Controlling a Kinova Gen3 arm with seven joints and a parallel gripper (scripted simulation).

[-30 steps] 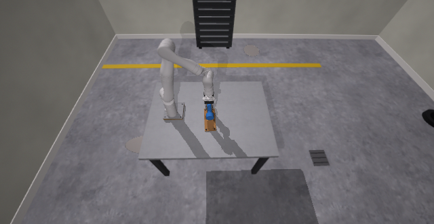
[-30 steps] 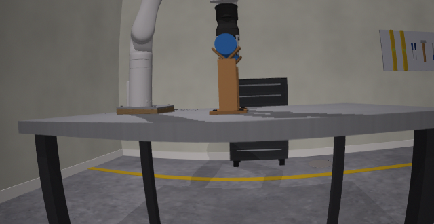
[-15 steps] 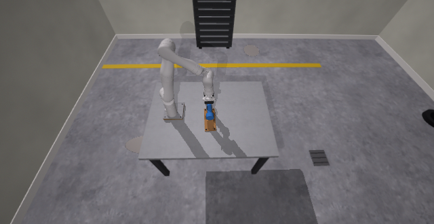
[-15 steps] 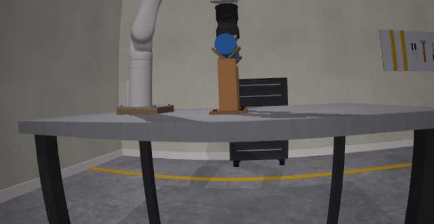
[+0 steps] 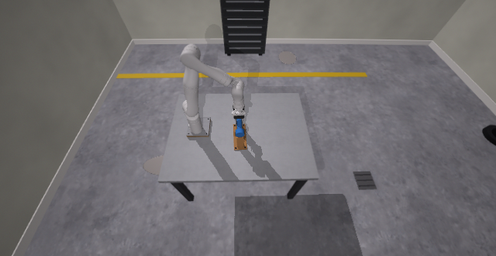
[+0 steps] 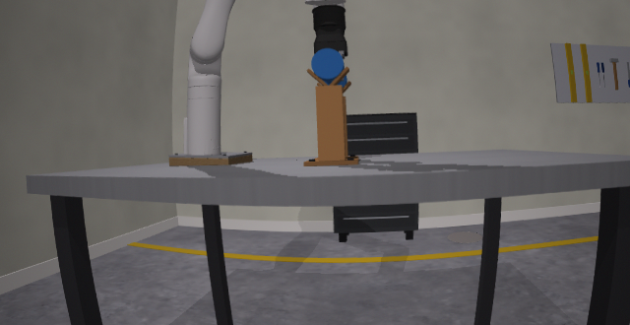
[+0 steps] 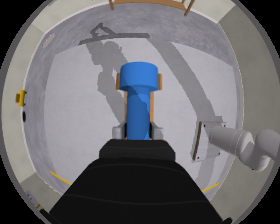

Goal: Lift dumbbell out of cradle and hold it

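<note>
Now: the blue dumbbell right at my hand. Also, from my hand: brown wooden cradle (11 cm below).
</note>
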